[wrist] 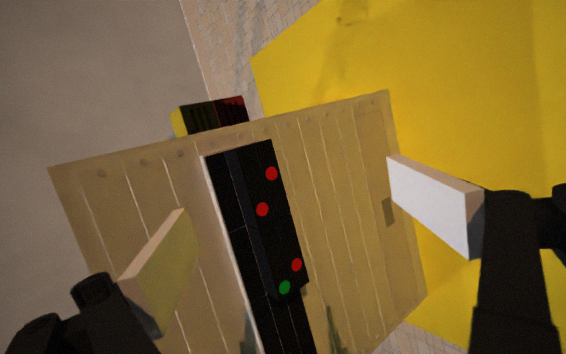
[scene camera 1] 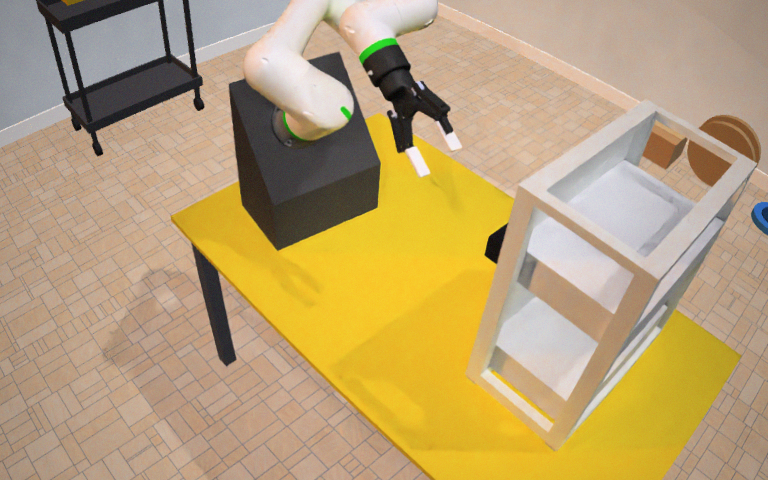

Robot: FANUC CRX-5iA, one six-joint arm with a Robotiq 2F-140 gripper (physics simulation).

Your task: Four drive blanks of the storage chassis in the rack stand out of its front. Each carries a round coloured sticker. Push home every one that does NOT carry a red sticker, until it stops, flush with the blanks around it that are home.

my gripper: wrist; scene camera 1
rack: wrist 300, 239; scene camera 1 597, 254
same spot on my gripper: point(wrist: 506, 228) = point(scene camera 1: 402, 139)
